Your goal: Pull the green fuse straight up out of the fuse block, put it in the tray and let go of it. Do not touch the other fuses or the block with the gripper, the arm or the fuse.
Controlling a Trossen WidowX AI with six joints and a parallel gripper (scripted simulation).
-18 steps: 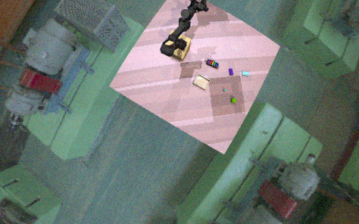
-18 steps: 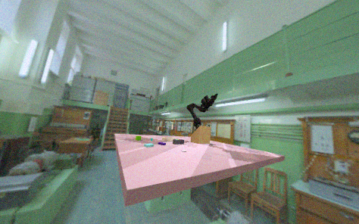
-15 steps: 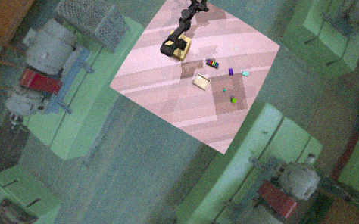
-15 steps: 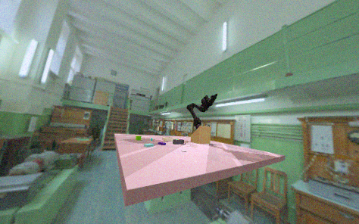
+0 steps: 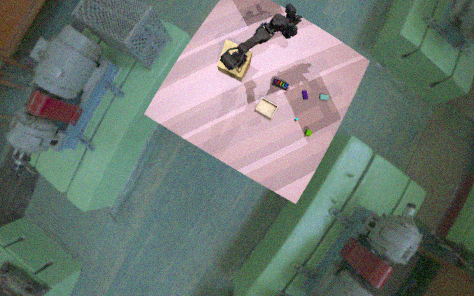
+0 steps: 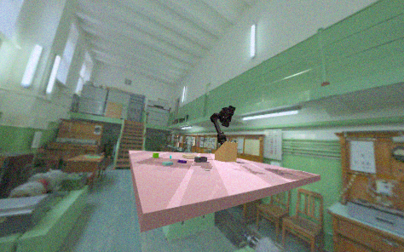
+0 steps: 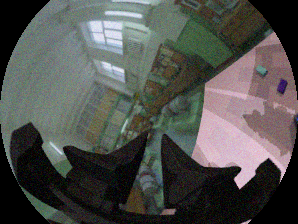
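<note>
The green fuse lies 11 cm ahead of my gripper tip, 23 cm to the right of it and 39 cm below it. From my gripper tip the other things lie so: purple block 29 cm ahead, 20 cm to the right, 41 cm below; then cream tray 10 cm ahead, 44 cm to the right, 41 cm below; then green cube 44 cm ahead, 43 cm to the right, 40 cm below.
</note>
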